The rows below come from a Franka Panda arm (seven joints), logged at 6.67 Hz.
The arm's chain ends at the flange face. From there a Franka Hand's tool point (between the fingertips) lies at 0.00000 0.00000 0.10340 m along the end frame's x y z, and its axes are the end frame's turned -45 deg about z.
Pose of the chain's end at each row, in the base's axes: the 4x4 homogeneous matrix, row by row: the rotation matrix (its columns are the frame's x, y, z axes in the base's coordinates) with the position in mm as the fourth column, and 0 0 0 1 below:
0.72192 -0.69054 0.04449 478.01; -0.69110 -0.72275 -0.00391 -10.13; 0.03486 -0.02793 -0.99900 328.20; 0 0 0 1
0.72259 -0.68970 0.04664 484.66; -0.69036 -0.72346 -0.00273 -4.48; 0.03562 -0.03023 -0.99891 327.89; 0 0 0 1
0.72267 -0.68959 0.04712 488.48; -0.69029 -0.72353 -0.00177 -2.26; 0.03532 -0.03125 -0.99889 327.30; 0 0 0 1
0.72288 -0.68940 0.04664 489.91; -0.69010 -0.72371 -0.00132 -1.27; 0.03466 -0.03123 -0.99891 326.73; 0 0 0 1
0.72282 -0.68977 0.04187 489.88; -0.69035 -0.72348 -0.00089 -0.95; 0.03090 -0.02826 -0.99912 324.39; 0 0 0 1
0.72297 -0.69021 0.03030 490.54; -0.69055 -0.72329 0.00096 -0.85; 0.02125 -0.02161 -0.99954 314.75; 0 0 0 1
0.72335 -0.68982 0.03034 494.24; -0.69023 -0.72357 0.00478 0.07; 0.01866 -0.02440 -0.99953 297.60; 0 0 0 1
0.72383 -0.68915 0.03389 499.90; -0.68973 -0.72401 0.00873 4.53; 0.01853 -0.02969 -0.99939 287.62; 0 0 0 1
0.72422 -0.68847 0.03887 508.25; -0.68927 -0.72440 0.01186 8.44; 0.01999 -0.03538 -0.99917 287.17; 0 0 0 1
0.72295 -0.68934 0.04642 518.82; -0.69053 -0.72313 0.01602 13.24; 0.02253 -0.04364 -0.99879 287.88; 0 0 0 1
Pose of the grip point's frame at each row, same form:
0.99876 0.02219 0.04449 482.61; 0.02238 -0.99974 -0.00391 -10.53; 0.04440 0.00490 -0.99900 224.90; 0 0 0 1
0.99864 0.02326 0.04664 489.48; 0.02341 -0.99972 -0.00273 -4.76; 0.04656 0.00381 -0.99891 224.60; 0 0 0 1
0.99862 0.02339 0.04712 493.35; 0.02350 -0.99972 -0.00177 -2.44; 0.04707 0.00288 -0.99889 224.01; 0 0 0 1
0.99863 0.02367 0.04664 494.73; 0.02377 -0.99971 -0.00132 -1.41; 0.04659 0.00243 -0.99891 223.44; 0 0 0 1
0.99885 0.02337 0.04187 494.21; 0.02343 -0.99973 -0.00089 -1.04; 0.04183 0.00187 -0.99912 221.08; 0 0 0 1
0.99927 0.02316 0.03030 493.67; 0.02315 -0.99974 0.00096 -0.75; 0.03031 -0.00025 -0.99954 211.40; 0 0 0 1
0.99926 0.02371 0.03034 497.38; 0.02357 -0.99971 0.00478 0.56; 0.03045 -0.00406 -0.99953 194.25; 0 0 0 1
0.99913 0.02452 0.03389 503.40; 0.02424 -0.99967 0.00873 5.43; 0.03410 -0.00789 -0.99939 184.28; 0 0 0 1
0.99892 0.02528 0.03887 512.27; 0.02484 -0.99962 0.01186 9.67; 0.03915 -0.01088 -0.99917 183.86; 0 0 0 1
0.99864 0.02377 0.04642 523.62; 0.02305 -0.99961 0.01602 14.90; 0.04679 -0.01493 -0.99879 184.61; 0 0 0 1

